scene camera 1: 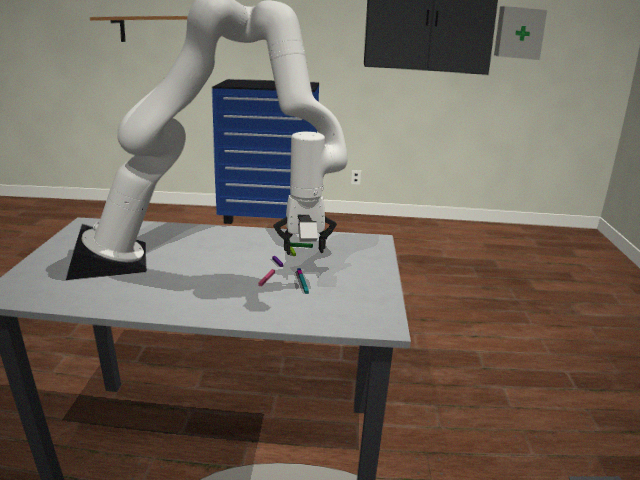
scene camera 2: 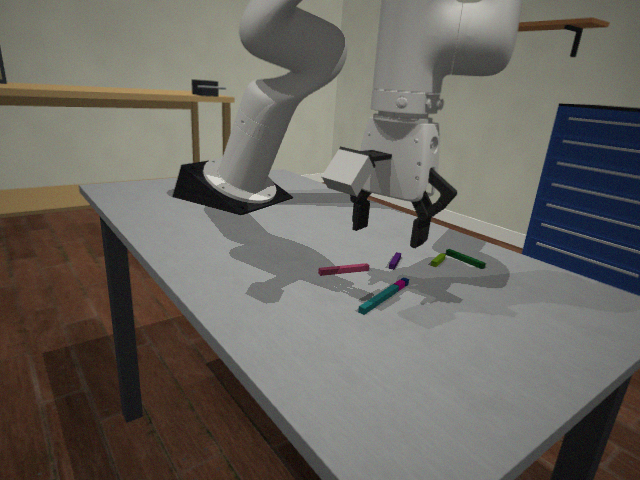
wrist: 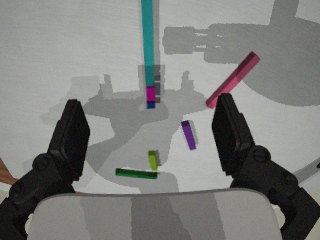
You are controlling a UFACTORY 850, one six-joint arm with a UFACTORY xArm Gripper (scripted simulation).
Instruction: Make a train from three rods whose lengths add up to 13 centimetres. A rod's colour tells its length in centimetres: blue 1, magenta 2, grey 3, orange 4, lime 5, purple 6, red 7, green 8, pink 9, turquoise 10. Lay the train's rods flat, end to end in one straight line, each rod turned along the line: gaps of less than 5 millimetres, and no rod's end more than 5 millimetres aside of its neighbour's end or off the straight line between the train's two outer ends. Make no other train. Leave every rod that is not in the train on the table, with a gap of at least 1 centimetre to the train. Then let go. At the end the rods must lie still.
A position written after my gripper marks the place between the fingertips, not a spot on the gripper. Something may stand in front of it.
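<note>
A pink rod [wrist: 252, 59] is visible to me, and so is my gripper [scene camera 2: 387, 236]. I can see that same gripper in the wrist view [wrist: 149, 112] as well.
</note>
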